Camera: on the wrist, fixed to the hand. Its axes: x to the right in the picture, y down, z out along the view.
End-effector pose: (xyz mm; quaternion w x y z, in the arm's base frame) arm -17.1 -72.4 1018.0 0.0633 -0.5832 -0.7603 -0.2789
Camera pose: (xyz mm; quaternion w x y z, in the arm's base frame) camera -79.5 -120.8 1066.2 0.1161 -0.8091 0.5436 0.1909
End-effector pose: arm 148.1 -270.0 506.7 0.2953 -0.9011 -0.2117 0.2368
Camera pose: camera 178.7 -269.0 594.0 0.2639 0.1645 -0.8164 -0.4866
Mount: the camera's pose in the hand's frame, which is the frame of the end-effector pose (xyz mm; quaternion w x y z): -1.4 -48.6 -78.7 0.0127 0.0100 -0.2143 0.9766
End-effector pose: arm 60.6 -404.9 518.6 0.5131 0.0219 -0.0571 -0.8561
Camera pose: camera 26.2 -386.9 434.6 0.8302 -0.2338 -0.1406 0.4861
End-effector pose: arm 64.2 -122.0 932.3 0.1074 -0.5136 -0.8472 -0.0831
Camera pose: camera 29.3 -165.2 1006.2 0.0939 0.8507 -0.4670 -0.2224
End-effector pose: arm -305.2 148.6 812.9 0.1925 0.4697 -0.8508 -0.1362
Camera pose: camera -232.4 120.4 862.5 0.0516 0.8522 0.5121 -0.0941
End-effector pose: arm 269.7 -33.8 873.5 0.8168 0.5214 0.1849 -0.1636
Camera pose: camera 235.8 18.5 805.2 0.2046 0.1603 -0.6836 0.6821
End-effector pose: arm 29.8 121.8 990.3 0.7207 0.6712 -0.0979 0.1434
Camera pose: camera 40.9 197.2 937.9 0.1586 0.0491 0.8097 -0.5628
